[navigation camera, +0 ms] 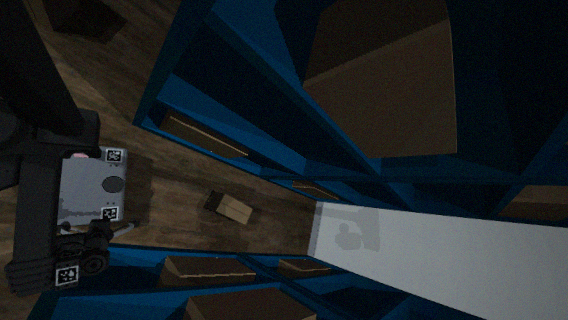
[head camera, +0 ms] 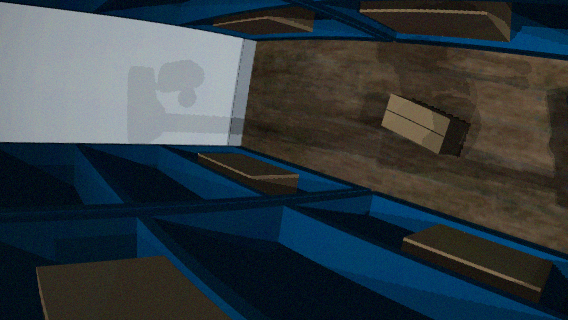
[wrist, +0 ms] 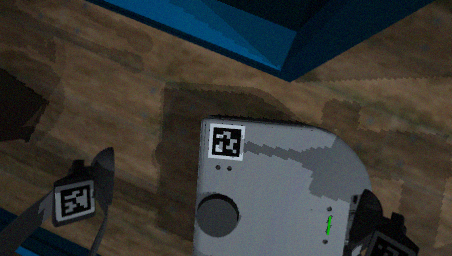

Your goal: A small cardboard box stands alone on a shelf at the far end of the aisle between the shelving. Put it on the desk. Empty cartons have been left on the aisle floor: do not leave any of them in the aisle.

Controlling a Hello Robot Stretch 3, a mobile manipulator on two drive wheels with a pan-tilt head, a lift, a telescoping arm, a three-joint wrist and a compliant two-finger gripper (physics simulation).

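Frame: origin at the robot's base, x ahead, y left, z up, level; metres.
Seen in the pictures: gripper, fingertip midpoint: [wrist: 231,187]; robot's base, origin of the base link: [navigation camera: 112,183] [wrist: 226,184].
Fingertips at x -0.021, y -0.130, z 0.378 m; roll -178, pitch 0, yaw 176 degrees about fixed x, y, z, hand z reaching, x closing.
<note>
Offsets run from my fingertips to a thing's top centre. "spot": to the spot under its first point.
A light brown carton {0.647 m ahead, 0.051 m right, 0.197 m down} [head camera: 416,123] [navigation camera: 234,209] lies on the aisle floor between the two blue shelf rows, in front of me and turned at an angle. My gripper [navigation camera: 97,227] [wrist: 231,187] is open and empty, with its fingers wide apart above my own grey base, clear of the carton. In the wrist view a dark shape at the left edge cannot be made out clearly. Several brown boxes sit in the shelf compartments; I cannot tell whether the small box of the task is among them. The desk does not show in these views.
Blue shelving [head camera: 320,250] [navigation camera: 320,120] [wrist: 215,30] lines both sides of the narrow aisle, and a pale wall [head camera: 75,90] [navigation camera: 475,260] closes its far end. A shelf corner stands close beside my base [navigation camera: 85,185] [wrist: 280,170]. Part of another carton {spot: 0.275 m back, 0.841 m left, 0.276 m down} [navigation camera: 43,14] shows beyond the shelving, partly hidden by my mast.
</note>
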